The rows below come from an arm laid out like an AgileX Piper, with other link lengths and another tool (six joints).
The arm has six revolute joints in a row. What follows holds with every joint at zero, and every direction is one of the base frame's. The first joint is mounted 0.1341 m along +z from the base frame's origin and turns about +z. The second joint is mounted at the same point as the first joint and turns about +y. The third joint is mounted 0.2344 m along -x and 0.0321 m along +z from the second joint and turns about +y. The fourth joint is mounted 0.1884 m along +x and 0.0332 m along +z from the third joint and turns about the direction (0.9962, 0, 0.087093). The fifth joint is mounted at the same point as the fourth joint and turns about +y. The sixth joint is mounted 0.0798 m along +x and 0.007 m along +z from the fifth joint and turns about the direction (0.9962, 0, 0.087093). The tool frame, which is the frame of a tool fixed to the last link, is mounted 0.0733 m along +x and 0.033 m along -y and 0.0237 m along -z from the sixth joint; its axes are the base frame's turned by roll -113.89, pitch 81.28 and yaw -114.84 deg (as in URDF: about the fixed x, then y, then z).
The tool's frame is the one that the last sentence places.
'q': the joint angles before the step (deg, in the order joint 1, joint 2, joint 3, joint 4, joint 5, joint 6). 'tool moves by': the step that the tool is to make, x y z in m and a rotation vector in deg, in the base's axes. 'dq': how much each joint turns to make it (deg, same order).
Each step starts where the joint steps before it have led.
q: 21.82 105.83 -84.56 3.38 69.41 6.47
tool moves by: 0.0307 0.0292 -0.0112 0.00 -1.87 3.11
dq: 3.38 9.02 -11.06 -0.82 0.29 0.50
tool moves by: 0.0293 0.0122 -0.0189 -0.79 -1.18 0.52
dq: 0.33 8.84 -9.68 -1.27 0.11 0.12
